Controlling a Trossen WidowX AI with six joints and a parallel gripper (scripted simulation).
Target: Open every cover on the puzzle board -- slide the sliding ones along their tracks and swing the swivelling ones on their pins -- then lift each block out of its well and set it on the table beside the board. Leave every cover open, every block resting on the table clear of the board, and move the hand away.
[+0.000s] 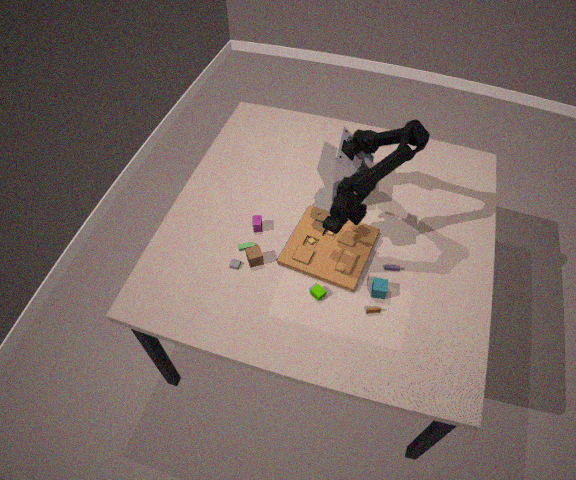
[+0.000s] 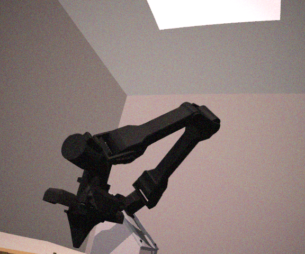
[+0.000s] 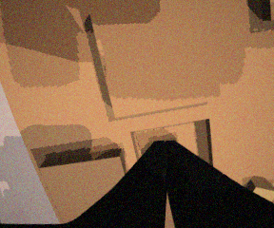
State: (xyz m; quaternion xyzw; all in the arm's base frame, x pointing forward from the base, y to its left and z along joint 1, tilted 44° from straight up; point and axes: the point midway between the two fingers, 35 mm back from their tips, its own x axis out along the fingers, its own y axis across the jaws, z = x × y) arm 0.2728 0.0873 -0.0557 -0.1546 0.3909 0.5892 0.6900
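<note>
Now: the tan puzzle board 40 mm ahead of my gripper tip, 30 mm to the right of it and 50 mm below it. Also, from my gripper tip: bright green cube 260 mm ahead, 30 mm to the right, 60 mm below; teal cube 210 mm ahead, 180 mm to the left, 50 mm below; purple object 100 mm ahead, 210 mm to the left, 60 mm below.
</note>
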